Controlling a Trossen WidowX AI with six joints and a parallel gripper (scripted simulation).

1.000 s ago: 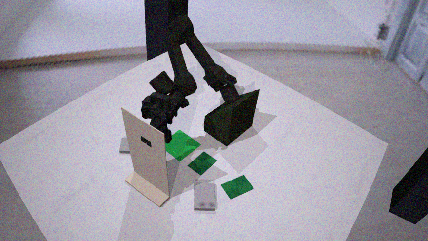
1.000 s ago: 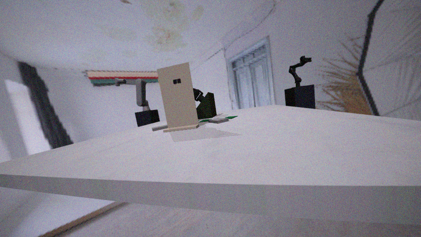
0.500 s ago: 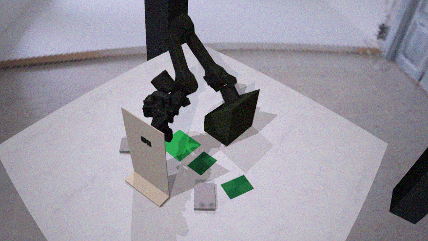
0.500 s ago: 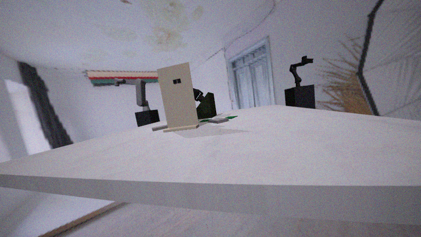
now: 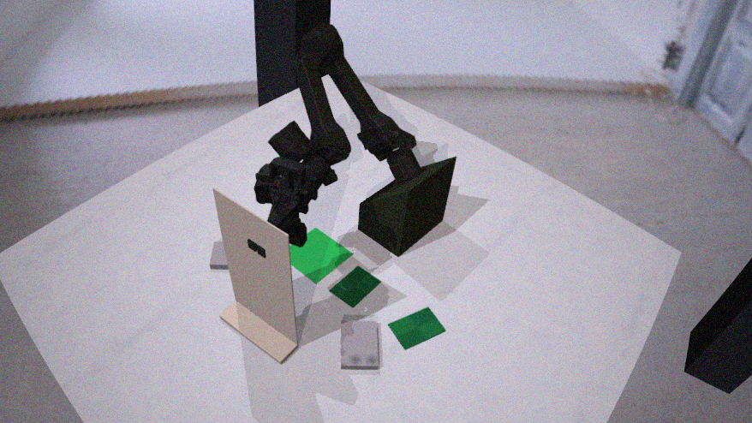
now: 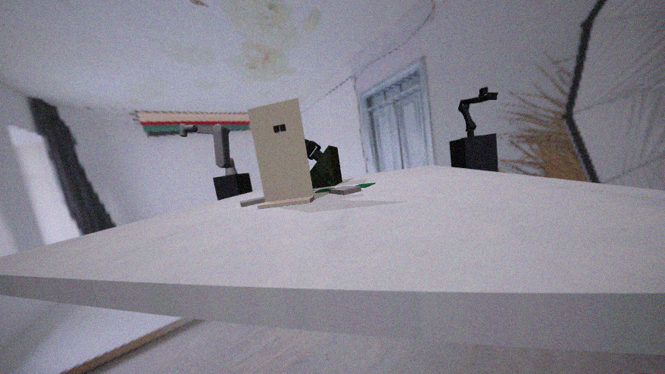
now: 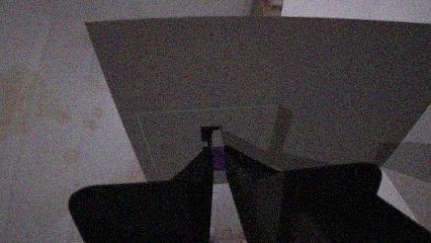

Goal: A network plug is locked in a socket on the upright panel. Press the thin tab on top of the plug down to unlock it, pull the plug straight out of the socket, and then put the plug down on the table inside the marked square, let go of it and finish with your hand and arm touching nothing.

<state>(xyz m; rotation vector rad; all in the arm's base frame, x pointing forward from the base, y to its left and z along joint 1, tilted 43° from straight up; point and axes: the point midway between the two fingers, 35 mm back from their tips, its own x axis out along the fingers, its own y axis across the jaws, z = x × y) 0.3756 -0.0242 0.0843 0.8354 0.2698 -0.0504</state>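
The green marked square is 230 mm below my gripper tip, 180 mm behind it and 40 mm to the right of it. From my gripper tip the other things lie so: beige upright panel: 90 mm below, 40 mm ahead; purple network plug: right at my gripper tip.
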